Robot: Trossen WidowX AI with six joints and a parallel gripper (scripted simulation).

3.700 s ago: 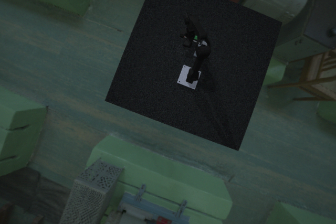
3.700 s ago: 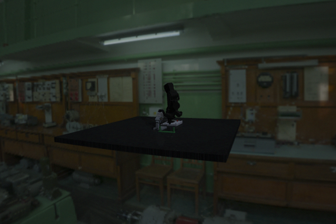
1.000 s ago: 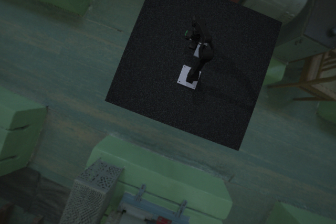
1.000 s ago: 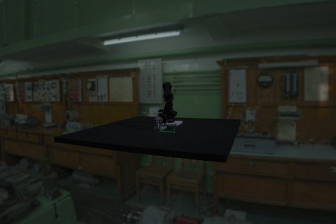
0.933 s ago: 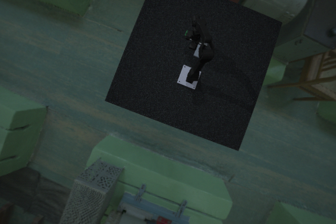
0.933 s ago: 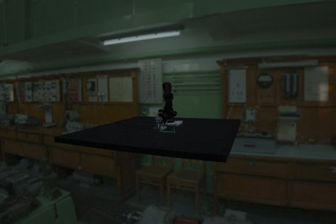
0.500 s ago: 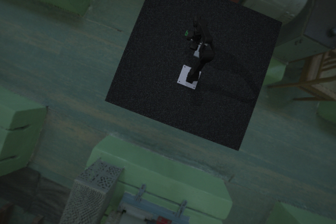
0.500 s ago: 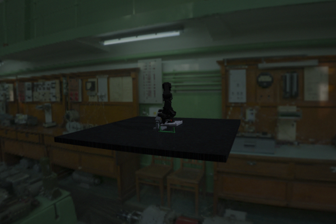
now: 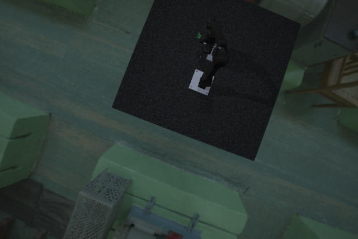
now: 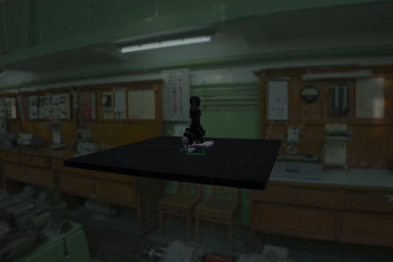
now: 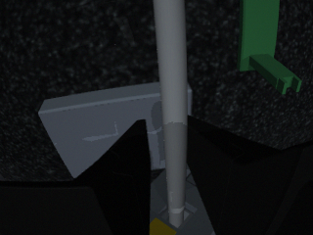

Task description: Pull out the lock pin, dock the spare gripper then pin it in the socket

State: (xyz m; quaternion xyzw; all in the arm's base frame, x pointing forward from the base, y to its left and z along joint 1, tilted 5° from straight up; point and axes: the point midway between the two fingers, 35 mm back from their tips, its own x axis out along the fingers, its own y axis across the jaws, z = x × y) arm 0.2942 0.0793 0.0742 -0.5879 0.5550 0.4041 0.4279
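Now: gripper tip 1 cm past the mount and 4 cm to the left of it. The rest, counted from my gripper tip: spare gripper (3 cm behind, 4 cm to the right, 6 cm above); green bracket (8 cm ahead, 7 cm to the left, 3 cm below).
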